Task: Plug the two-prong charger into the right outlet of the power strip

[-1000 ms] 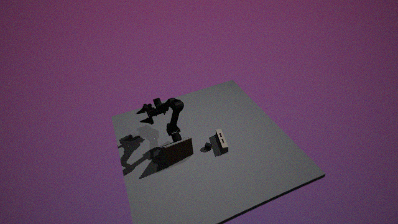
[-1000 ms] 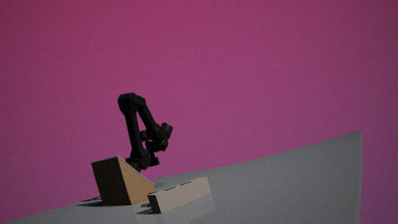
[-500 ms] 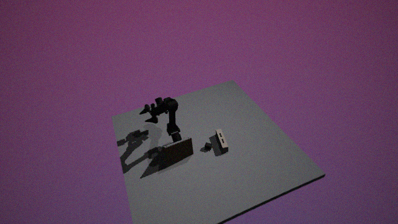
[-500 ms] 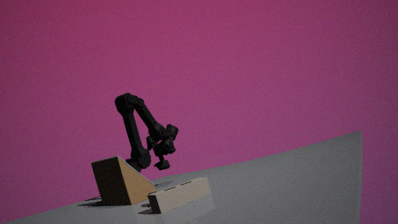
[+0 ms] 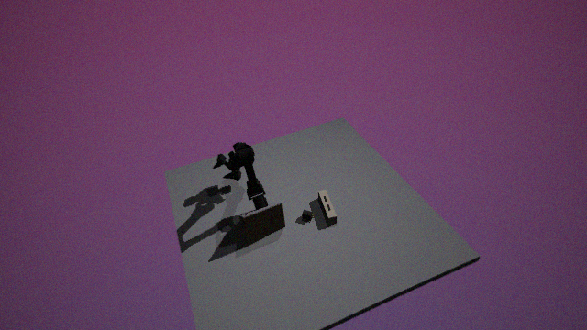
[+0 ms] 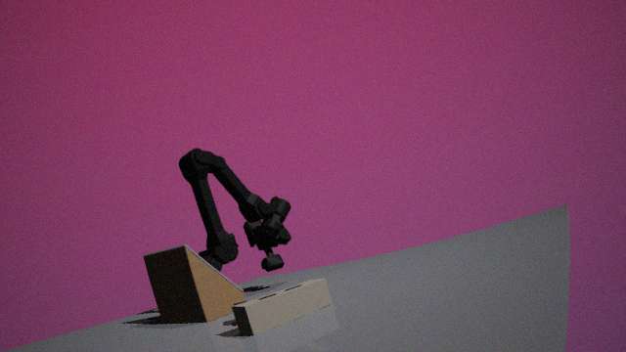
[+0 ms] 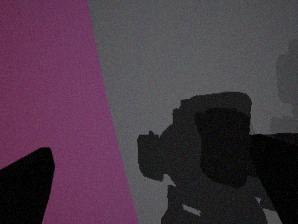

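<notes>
Right now my gripper tip is 44 cm to the left of the dark two-prong charger, 41 cm short of it and 8 cm above it.
</notes>
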